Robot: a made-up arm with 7 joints.
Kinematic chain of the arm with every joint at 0, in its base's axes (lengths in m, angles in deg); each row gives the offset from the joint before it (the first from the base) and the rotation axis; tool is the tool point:
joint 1: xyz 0 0 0.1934 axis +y
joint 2: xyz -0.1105 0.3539 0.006 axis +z
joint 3: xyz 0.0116 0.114 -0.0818 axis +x
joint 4: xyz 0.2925 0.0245 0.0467 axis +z
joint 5: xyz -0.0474 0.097 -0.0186 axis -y
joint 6: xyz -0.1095 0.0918 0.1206 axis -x
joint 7: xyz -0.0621 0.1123 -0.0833 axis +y
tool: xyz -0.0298 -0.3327 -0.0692
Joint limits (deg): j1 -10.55..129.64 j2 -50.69..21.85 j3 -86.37..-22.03 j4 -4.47..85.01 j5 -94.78..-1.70 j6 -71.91..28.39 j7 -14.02..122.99
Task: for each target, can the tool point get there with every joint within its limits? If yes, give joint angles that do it. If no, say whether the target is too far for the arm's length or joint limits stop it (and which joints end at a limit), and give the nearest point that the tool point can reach.
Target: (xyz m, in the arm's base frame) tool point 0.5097 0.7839 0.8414
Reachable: no: joint limits stop it (at a limit: joint 1, joint 3, joint 6) | nearest point 0.2839 0.6071 0.4141 | short by 0.515 m
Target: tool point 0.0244 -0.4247 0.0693
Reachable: no: joint limits stop it (at a limit: joint 1, joint 2, joint 3, joint 4, joint 5) | nearest point 0.0496 0.0356 0.0972 | short by 0.462 m
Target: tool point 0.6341 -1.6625 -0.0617
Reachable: no: too far | nearest point 0.1559 0.0434 0.1307 | short by 1.782 m
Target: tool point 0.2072 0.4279 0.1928
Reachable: yes | joints 60.00 -4.40 -77.00 71.55 -9.88 -15.08 51.39
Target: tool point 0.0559 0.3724 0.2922
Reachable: yes | joints 118.28 13.44 -59.06 52.60 -17.40 -49.45 12.80
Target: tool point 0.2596 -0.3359 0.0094
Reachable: no: joint limits stop it (at a limit: joint 2, joint 3, joint 4, joint 5, joint 6) | nearest point 0.1411 0.0452 0.0934 | short by 0.408 m
